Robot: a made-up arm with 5 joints. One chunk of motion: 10 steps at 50 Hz.
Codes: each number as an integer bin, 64 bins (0 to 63) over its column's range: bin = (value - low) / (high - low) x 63, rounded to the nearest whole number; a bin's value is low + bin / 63 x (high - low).
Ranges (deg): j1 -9..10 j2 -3..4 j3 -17..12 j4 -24..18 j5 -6..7
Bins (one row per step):
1: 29 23 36 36 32
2: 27 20 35 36 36
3: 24 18 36 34 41
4: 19 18 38 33 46
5: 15 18 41 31 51
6: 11 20 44 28 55
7: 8 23 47 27 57
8: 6 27 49 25 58
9: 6 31 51 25 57
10: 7 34 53 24 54
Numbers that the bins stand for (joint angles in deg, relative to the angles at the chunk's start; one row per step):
1: -0.25 -0.44 -0.43 0.00 0.60
2: -0.86 -0.78 -0.89 0.00 1.43
3: -1.76 -1.00 -0.43 -1.33 2.46
4: -3.27 -1.00 0.49 -2.00 3.49
5: -4.48 -1.00 1.87 -3.33 4.52
6: -5.68 -0.78 3.25 -5.33 5.35
7: -6.59 -0.44 4.63 -6.00 5.76
8: -7.19 0.00 5.56 -7.33 5.97
9: -7.19 0.44 6.48 -7.33 5.76
10: -6.89 0.78 7.40 -8.00 5.14

